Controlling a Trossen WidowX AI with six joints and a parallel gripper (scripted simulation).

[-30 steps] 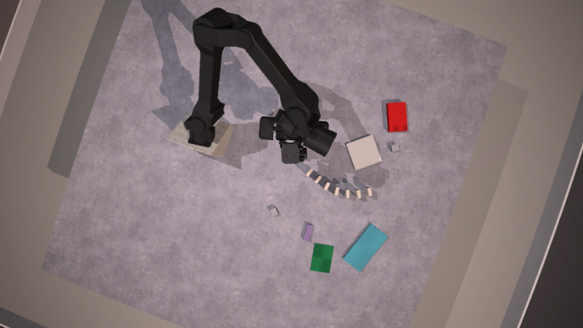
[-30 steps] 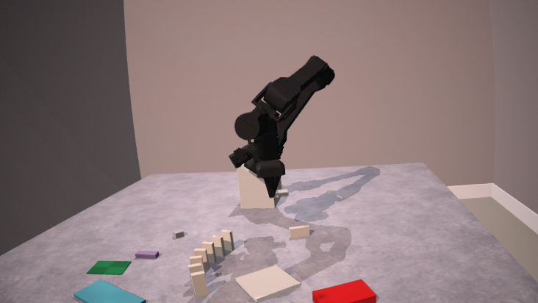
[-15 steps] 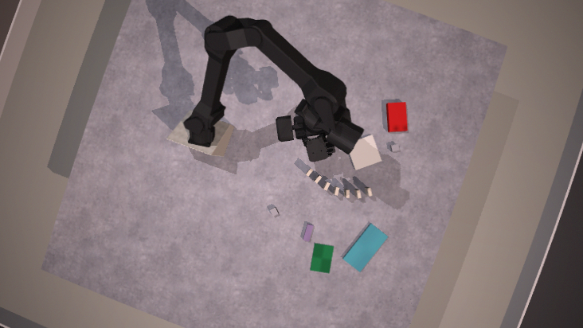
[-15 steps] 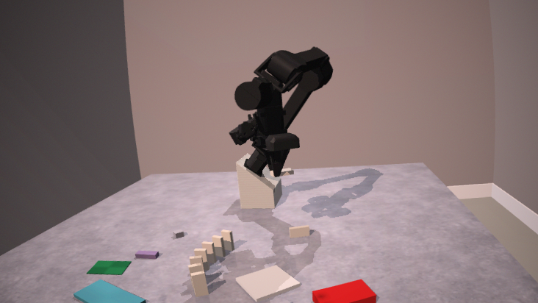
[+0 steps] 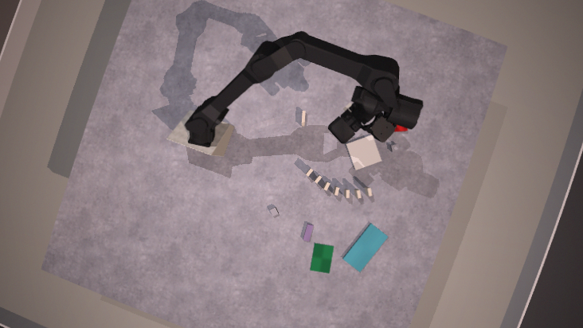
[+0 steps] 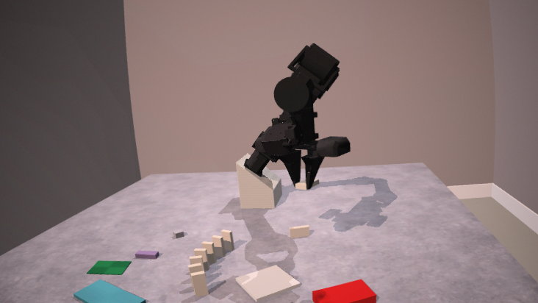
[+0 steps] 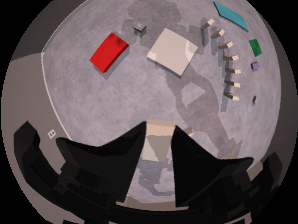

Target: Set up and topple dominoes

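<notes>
Now: gripper tip 80 mm short of the white flat tile, 80 mm to the left of it and 170 mm above it. Round my gripper tip: purple block 50 mm behind, 380 mm to the right, 160 mm below; then teal tile 150 mm ahead, 390 mm to the right, 160 mm below; then red block 160 mm ahead, 60 mm to the left, 160 mm below.
</notes>
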